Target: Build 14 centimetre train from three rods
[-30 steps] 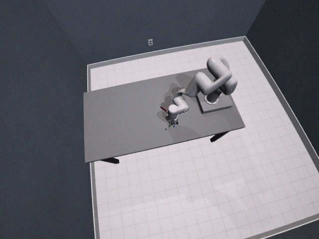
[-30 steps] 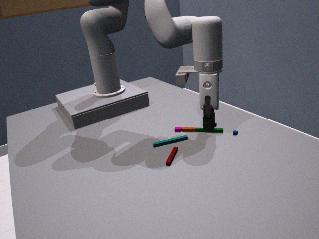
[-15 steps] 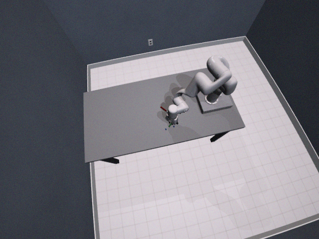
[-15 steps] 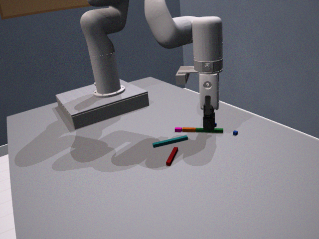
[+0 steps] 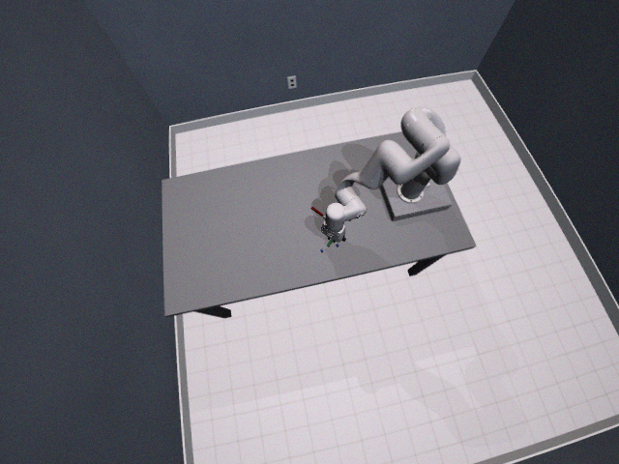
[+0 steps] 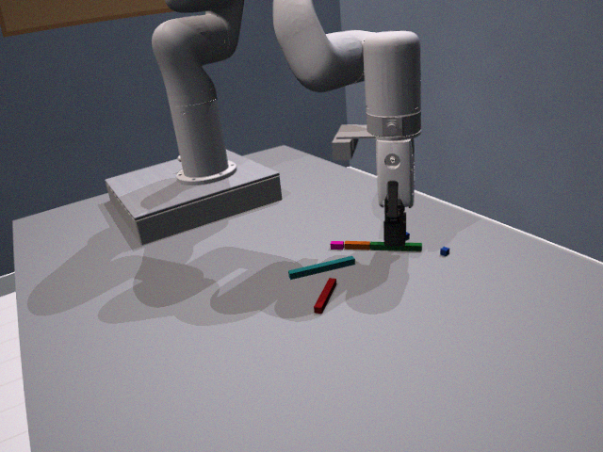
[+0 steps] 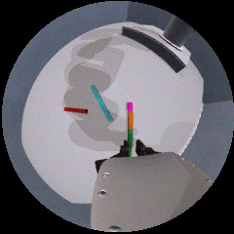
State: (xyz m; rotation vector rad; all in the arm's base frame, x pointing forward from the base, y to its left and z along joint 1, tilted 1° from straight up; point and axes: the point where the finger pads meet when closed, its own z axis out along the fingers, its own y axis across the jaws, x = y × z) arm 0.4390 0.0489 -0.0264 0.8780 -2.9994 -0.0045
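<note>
Now: hand 3 cm above the green rod. The rest, counted from my hand: turquoise rod 5 cm behind, 12 cm to the right, 3 cm below; orange rod 5 cm behind, 3 cm to the right, 3 cm below; magenta rod 8 cm behind, 5 cm to the right, 3 cm below.
</note>
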